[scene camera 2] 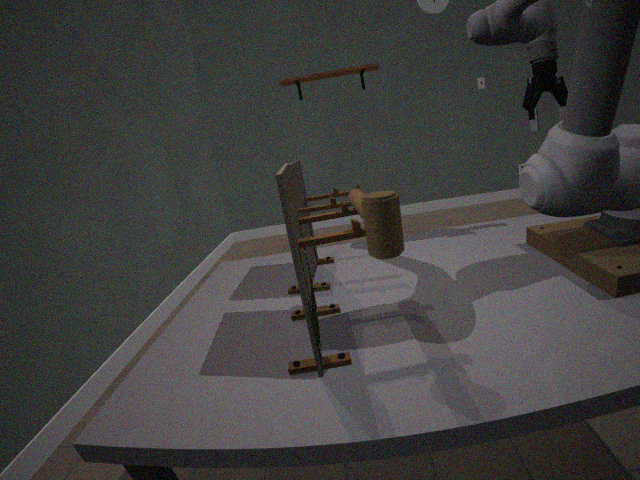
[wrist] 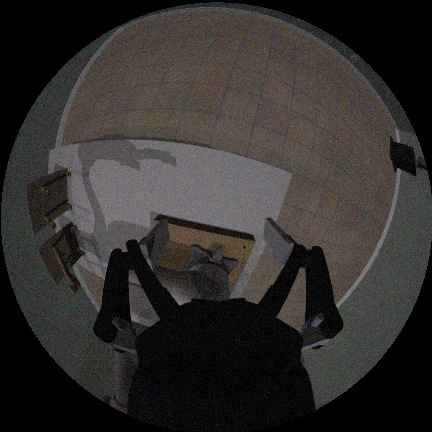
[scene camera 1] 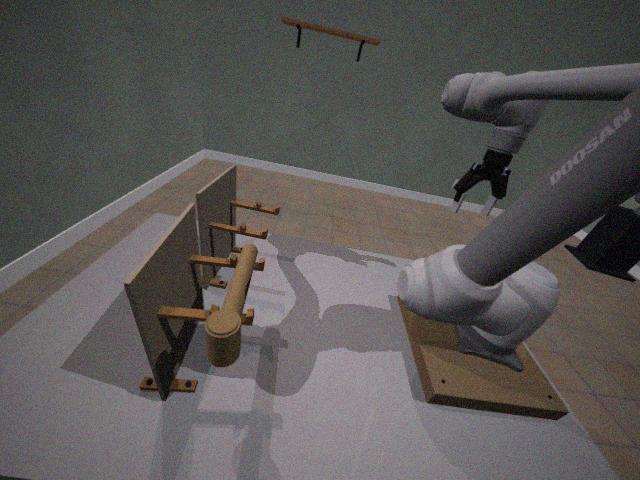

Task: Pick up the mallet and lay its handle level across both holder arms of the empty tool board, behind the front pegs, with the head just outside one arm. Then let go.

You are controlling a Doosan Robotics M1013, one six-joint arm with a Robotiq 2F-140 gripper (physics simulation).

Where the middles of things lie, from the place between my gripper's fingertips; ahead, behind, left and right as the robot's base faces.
The wooden mallet (scene camera 1: 223, 327) lies 60 cm to the left of my hand, 55 cm ahead of it and 7 cm below it.
